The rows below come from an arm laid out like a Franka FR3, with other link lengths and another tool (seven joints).
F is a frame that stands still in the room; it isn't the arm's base.
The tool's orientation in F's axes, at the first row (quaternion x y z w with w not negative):
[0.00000 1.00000 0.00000 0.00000]
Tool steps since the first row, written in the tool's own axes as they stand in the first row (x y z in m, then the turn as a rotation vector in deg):
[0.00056 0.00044 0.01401 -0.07 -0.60 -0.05]
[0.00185 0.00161 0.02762 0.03 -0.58 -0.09]
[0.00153 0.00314 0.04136 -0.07 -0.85 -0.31]
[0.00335 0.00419 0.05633 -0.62 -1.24 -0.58]
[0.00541 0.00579 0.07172 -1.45 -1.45 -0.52]
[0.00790 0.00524 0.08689 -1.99 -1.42 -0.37]
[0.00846 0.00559 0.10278 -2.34 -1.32 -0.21]
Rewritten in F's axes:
[-0.00056 0.00044 -0.01401 0.07 -0.60 0.05]
[-0.00185 0.00161 -0.02762 -0.03 -0.58 0.09]
[-0.00153 0.00314 -0.04136 0.07 -0.85 0.31]
[-0.00335 0.00419 -0.05633 0.62 -1.24 0.58]
[-0.00541 0.00579 -0.07172 1.45 -1.45 0.52]
[-0.00790 0.00524 -0.08689 1.99 -1.42 0.37]
[-0.00846 0.00559 -0.10278 2.34 -1.32 0.21]

